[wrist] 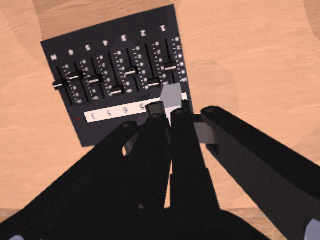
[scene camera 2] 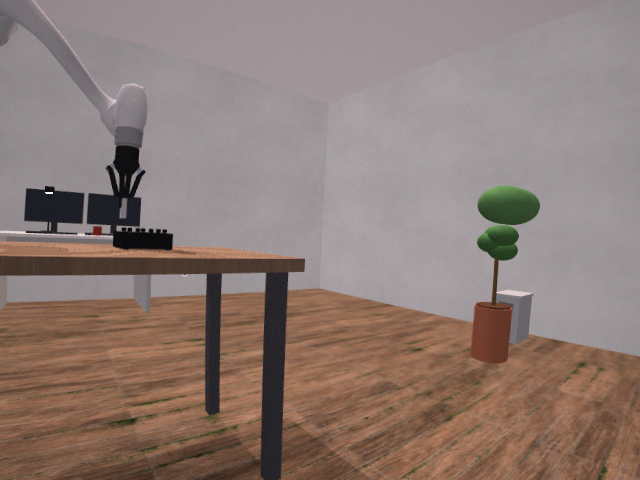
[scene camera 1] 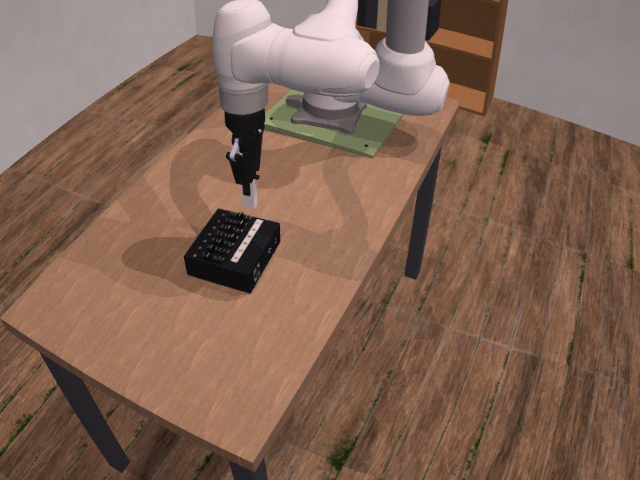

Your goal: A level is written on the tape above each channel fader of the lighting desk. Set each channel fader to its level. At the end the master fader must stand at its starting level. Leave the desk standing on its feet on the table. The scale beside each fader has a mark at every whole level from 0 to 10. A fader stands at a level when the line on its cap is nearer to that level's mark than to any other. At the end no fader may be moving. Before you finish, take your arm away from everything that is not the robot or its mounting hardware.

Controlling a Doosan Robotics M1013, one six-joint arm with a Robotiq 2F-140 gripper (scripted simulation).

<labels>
my gripper: wrist 174, 97; scene camera 2; scene camera 1
same spot on my gripper: [scene camera 1: 247, 178] = [scene camera 2: 131, 191]
</labels>
